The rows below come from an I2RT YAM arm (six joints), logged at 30 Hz.
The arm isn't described. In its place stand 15 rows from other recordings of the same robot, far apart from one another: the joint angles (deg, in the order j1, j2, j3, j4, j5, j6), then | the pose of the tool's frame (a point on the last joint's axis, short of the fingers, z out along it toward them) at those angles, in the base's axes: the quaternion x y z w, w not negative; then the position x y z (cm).
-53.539 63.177 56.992 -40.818 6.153 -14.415 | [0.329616, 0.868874, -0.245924, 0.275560, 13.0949, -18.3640, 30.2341]
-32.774 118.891 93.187 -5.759 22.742 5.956 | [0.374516, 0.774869, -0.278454, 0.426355, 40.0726, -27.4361, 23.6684]
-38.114 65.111 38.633 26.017 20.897 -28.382 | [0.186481, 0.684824, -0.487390, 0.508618, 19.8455, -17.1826, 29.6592]
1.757 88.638 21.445 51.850 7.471 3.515 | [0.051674, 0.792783, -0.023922, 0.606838, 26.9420, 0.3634, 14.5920]
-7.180 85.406 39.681 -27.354 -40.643 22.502 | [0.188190, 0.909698, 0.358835, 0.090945, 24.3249, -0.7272, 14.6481]
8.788 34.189 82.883 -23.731 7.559 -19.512 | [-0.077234, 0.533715, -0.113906, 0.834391, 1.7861, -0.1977, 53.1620]
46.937 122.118 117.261 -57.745 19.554 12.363 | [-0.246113, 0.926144, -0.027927, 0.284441, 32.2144, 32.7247, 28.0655]
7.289 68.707 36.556 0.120 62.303 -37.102 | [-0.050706, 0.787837, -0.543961, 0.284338, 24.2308, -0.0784, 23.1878]
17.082 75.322 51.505 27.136 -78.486 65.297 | [-0.202852, 0.673107, 0.697674, 0.137944, 25.9733, 11.6309, 32.9537]
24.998 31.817 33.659 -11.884 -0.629 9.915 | [-0.104065, 0.759177, 0.196750, 0.611645, 13.2639, 6.2277, 30.1418]
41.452 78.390 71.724 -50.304 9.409 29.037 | [-0.080141, 0.952434, 0.099269, 0.276754, 21.1210, 17.8783, 31.1769]
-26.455 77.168 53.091 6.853 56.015 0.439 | [0.436225, 0.626471, -0.486220, 0.425243, 25.4734, -15.9727, 29.7933]
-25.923 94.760 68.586 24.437 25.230 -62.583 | [-0.075917, 0.712704, -0.586451, 0.377314, 34.8086, -18.6066, 31.9150]
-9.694 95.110 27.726 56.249 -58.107 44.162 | [0.030760, 0.741667, 0.522749, 0.419186, 28.5208, -1.8057, 15.5442]
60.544 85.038 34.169 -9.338 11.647 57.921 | [0.004072, 0.961750, 0.169590, 0.215082, 13.0386, 21.6255, 12.9853]
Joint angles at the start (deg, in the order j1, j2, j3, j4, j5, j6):
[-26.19, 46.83, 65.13, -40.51, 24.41, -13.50]
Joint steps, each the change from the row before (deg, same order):
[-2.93, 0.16, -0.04, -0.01, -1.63, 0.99]
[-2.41, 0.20, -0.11, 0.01, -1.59, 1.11]
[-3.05, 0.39, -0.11, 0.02, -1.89, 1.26]
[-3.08, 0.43, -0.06, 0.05, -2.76, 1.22]
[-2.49, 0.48, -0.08, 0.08, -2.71, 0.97]
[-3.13, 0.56, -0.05, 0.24, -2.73, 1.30]
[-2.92, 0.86, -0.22, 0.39, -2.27, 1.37]
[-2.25, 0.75, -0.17, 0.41, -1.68, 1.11]
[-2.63, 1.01, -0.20, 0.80, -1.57, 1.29]
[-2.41, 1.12, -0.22, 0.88, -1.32, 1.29]
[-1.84, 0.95, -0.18, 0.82, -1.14, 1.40]
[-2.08, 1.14, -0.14, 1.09, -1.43, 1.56]
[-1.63, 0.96, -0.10, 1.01, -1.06, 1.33]
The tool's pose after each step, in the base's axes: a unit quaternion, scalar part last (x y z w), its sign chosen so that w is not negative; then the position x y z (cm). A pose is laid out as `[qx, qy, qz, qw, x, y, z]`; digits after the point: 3 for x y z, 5 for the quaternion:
[0.22636, 0.79031, -0.34715, 0.45129, 12.687, -8.645, 39.895]
[0.24331, 0.78795, -0.34172, 0.45075, 12.489, -9.172, 39.776]
[0.26439, 0.78485, -0.33588, 0.44865, 12.251, -9.874, 39.611]
[0.28181, 0.78280, -0.32471, 0.44985, 12.018, -10.556, 39.462]
[0.29394, 0.78230, -0.31226, 0.45177, 11.877, -11.133, 39.295]
[0.31271, 0.77820, -0.30102, 0.45387, 11.606, -11.871, 39.153]
[0.33289, 0.77421, -0.29062, 0.45313, 11.431, -12.710, 38.864]
[0.34918, 0.77015, -0.28275, 0.45275, 11.284, -13.400, 38.633]
[0.36957, 0.76311, -0.27660, 0.45229, 11.096, -14.292, 38.374]
[0.38954, 0.75578, -0.27096, 0.45125, 10.925, -15.203, 38.076]
[0.40684, 0.74842, -0.26425, 0.45224, 10.792, -15.944, 37.829]
[0.42523, 0.73928, -0.25633, 0.45490, 10.623, -16.812, 37.583]
[0.44020, 0.73080, -0.25041, 0.45767, 10.472, -17.532, 37.393]

